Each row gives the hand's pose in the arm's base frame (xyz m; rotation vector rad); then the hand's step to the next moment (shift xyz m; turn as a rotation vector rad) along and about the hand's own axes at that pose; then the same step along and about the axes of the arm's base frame.
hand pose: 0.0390 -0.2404 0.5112 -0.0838 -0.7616 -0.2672
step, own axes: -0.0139 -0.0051 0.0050 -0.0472 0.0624 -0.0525
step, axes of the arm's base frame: -0.0143 -0.0012 -0.0061 0.0193 0.0609 -0.0692
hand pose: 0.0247 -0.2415 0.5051 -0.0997 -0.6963 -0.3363
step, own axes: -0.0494 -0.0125 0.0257 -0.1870 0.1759 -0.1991
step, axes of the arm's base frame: -0.0553 0.0068 -0.0124 0.0471 0.1761 -0.2689
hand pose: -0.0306 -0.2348 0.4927 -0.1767 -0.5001 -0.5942
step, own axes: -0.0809 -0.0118 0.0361 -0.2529 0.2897 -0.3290
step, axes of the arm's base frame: -0.0790 0.0409 -0.0088 0.1174 0.2627 -0.4164
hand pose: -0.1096 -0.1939 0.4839 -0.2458 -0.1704 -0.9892
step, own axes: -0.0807 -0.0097 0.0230 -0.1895 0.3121 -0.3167
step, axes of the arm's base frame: -0.0524 0.0662 0.0029 0.1700 0.2270 -0.3914
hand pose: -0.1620 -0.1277 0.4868 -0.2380 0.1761 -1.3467
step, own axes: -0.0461 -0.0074 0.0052 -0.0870 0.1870 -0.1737
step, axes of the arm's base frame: -0.0155 0.0439 0.0065 0.1118 0.1112 -0.2187
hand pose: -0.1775 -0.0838 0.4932 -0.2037 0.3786 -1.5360
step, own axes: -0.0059 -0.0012 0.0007 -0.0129 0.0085 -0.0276
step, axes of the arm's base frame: -0.0008 0.0057 0.0017 -0.0020 0.0160 -0.0272
